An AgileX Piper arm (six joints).
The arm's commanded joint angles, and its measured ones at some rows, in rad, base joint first. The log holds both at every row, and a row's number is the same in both.
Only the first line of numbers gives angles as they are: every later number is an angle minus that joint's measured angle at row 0.
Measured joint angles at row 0:
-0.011 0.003 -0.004 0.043 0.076 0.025
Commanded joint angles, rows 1 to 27:
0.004 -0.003 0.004 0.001 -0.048 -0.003
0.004 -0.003 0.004 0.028 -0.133 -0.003
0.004 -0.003 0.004 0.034 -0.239 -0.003
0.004 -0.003 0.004 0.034 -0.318 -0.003
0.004 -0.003 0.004 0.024 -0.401 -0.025
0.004 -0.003 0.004 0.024 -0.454 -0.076
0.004 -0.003 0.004 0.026 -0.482 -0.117
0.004 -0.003 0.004 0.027 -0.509 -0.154
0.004 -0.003 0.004 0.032 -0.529 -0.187
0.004 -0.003 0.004 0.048 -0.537 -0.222
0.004 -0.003 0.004 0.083 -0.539 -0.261
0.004 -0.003 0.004 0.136 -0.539 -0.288
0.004 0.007 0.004 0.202 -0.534 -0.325
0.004 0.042 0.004 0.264 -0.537 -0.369
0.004 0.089 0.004 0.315 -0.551 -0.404
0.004 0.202 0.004 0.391 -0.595 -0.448
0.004 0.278 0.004 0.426 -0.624 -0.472
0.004 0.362 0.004 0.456 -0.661 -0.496
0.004 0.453 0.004 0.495 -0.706 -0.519
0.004 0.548 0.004 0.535 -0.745 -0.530
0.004 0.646 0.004 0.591 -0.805 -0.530
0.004 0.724 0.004 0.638 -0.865 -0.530
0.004 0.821 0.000 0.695 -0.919 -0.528
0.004 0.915 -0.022 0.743 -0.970 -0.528
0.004 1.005 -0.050 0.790 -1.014 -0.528
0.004 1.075 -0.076 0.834 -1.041 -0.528
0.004 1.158 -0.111 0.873 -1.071 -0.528
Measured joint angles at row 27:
0.001 0.891 -0.020 0.713 -0.907 -0.514
